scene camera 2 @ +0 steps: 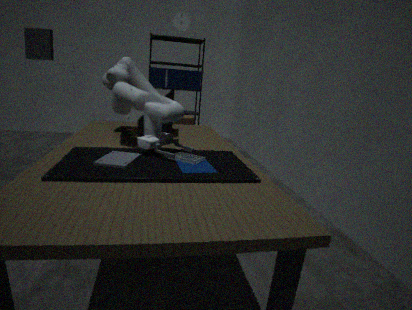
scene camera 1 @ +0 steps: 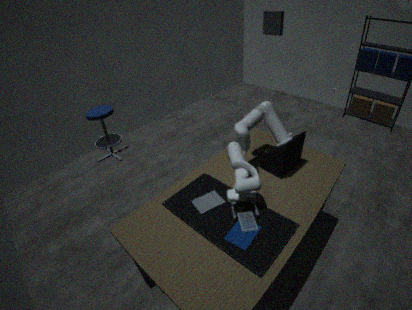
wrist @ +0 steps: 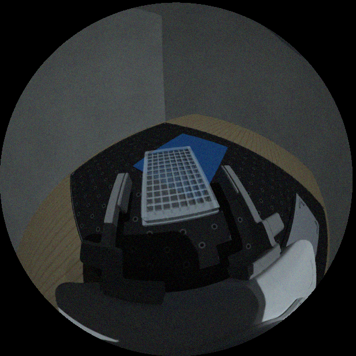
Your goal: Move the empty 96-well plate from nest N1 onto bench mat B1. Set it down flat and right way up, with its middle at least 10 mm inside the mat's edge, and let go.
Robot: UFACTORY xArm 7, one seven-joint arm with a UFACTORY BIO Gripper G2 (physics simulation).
Scene:
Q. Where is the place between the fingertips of the gripper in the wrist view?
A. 175, 173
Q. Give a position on a blue bench mat B1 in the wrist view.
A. At 209, 154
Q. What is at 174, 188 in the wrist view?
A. A 96-well plate.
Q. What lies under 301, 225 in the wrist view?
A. A nest N1.

